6 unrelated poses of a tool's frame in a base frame.
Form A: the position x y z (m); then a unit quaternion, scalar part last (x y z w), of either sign.
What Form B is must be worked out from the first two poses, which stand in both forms.
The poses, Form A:
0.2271, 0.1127, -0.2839, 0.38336, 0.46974, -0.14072, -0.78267
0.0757, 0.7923, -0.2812, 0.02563, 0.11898, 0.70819, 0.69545
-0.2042, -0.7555, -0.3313, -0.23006, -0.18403, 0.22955, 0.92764
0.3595, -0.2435, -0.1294, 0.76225, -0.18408, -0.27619, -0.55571
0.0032, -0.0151, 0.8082, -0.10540, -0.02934, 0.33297, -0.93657
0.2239, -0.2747, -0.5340, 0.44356, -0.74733, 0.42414, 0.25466
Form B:
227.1, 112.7, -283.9, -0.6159, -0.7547, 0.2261, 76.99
75.7, 792.3, -281.2, 0.0357, 0.1656, 0.9856, 91.87
-204.2, -755.5, -331.3, -0.6160, -0.4927, 0.6146, 43.86
359.5, -243.5, -129.4, -0.9168, 0.2214, 0.3322, 112.48
3.2, -15.1, 808.2, 0.3007, 0.0837, -0.9500, 41.03
223.9, -274.7, -534.0, 0.4587, -0.7728, 0.4386, 150.49

